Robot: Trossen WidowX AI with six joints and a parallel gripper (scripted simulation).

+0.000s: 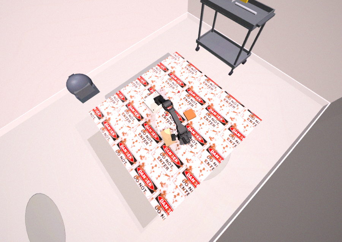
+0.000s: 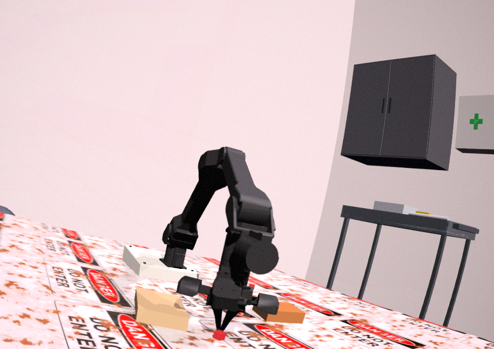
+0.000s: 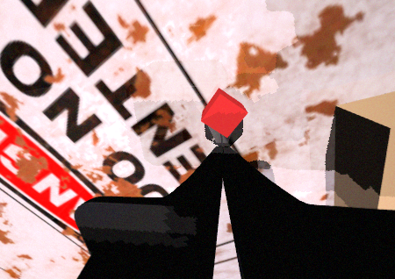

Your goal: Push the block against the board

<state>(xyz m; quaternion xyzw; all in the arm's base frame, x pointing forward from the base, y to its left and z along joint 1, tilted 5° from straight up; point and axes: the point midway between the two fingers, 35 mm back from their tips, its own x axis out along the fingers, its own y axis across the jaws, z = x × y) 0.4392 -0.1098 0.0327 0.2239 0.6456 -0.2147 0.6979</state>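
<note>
My gripper tip is now 240 mm to the right of the orange square block, 110 mm past it and 10 mm below it. From my gripper tip the other things lie so: pale yellow board: 100 mm behind, 90 mm to the right, 10 mm above.
</note>
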